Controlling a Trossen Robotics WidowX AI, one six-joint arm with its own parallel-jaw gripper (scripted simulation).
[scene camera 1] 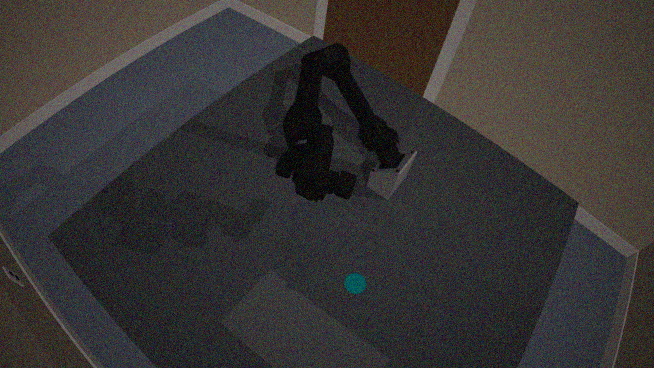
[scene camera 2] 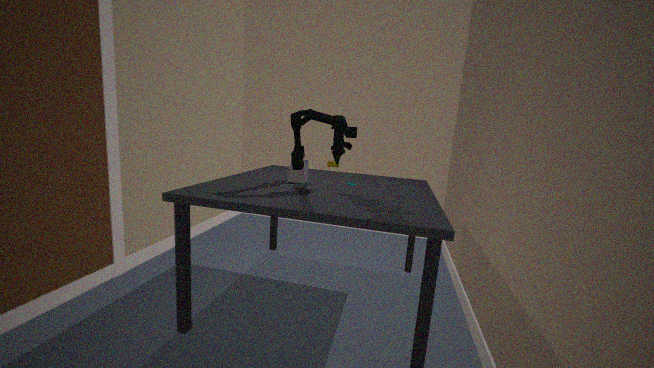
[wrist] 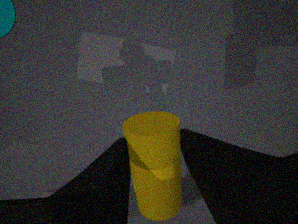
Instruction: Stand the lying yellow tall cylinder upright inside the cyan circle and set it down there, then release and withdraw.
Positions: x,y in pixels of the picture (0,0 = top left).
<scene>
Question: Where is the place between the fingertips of the gripper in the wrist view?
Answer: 153,140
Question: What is the gripper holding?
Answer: A yellow tall cylinder.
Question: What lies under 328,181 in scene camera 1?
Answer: The gripper.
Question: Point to a yellow tall cylinder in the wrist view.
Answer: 154,138
</scene>
